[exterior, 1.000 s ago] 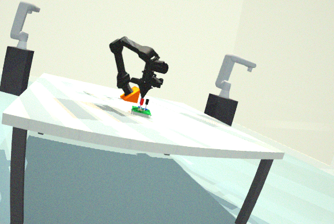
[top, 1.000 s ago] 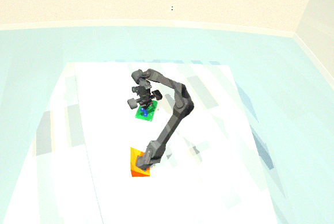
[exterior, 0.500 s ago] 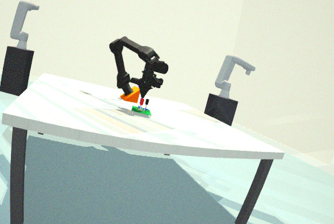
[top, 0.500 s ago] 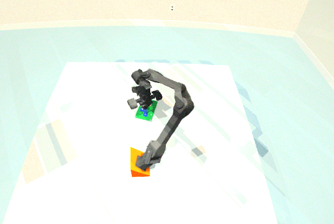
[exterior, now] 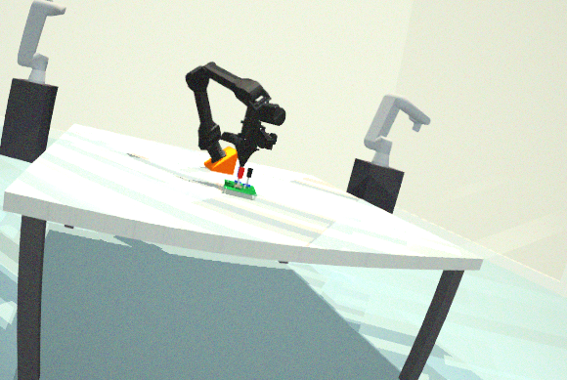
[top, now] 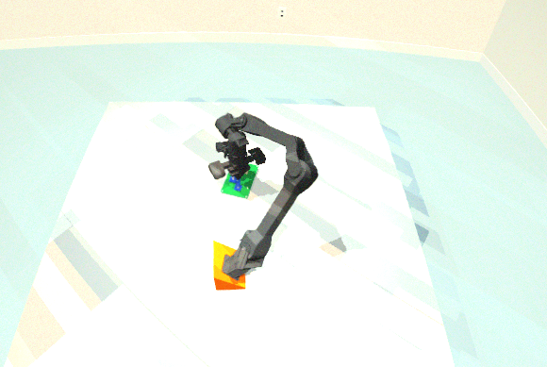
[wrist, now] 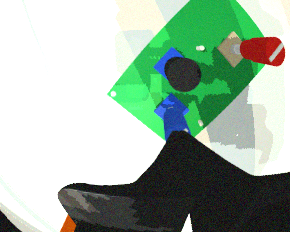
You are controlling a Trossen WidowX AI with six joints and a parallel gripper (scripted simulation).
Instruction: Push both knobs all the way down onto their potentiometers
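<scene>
Now: gripper tip 10 mm above the blue knob. From my gripper tip the other things lie so: red knob (80 mm ahead, 10 mm to the right).
</scene>
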